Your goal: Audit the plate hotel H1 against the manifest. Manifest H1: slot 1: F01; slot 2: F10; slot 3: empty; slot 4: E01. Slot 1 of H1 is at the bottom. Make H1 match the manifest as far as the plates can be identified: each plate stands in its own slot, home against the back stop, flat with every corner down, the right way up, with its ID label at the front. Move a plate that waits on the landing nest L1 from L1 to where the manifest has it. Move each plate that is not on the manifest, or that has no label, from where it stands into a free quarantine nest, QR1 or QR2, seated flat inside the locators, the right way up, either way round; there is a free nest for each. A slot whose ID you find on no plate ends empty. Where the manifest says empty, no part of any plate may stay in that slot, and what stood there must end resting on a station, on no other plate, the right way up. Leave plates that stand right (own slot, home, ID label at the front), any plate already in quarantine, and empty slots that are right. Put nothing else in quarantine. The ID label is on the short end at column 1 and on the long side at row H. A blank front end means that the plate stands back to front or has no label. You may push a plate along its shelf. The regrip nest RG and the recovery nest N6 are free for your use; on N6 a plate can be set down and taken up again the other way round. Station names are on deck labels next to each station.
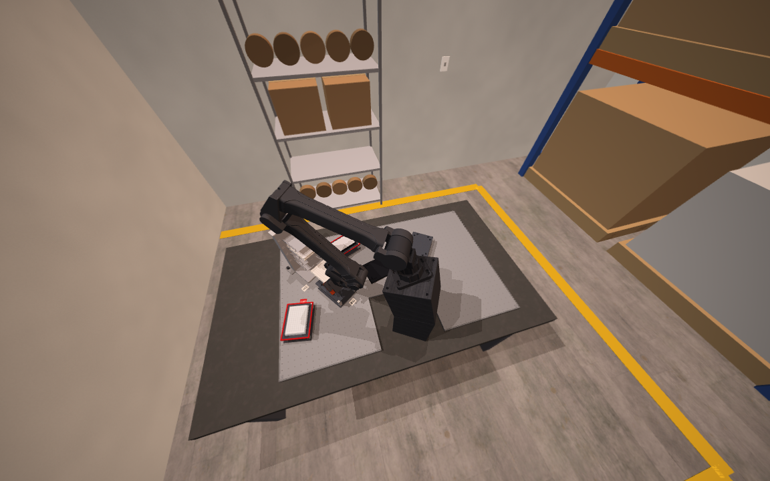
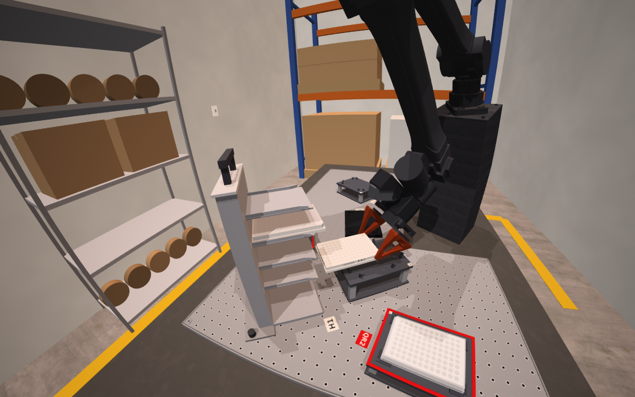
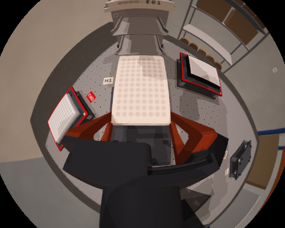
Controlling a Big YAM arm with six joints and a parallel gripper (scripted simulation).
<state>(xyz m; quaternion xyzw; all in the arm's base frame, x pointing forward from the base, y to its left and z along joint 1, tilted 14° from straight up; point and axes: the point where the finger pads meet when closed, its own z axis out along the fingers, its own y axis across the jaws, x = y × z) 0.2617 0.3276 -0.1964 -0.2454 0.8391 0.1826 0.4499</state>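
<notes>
The dark regrip nest lies 1 cm behind my hand and 5 cm below it. From my hand the other things lie so: quarantine nest QR1: 24 cm ahead, 7 cm to the right, 7 cm below; then H1 deck label: 5 cm ahead, 16 cm to the left, 10 cm below; then quarantine nest QR2: 13 cm behind, 19 cm to the left, 7 cm below.
</notes>
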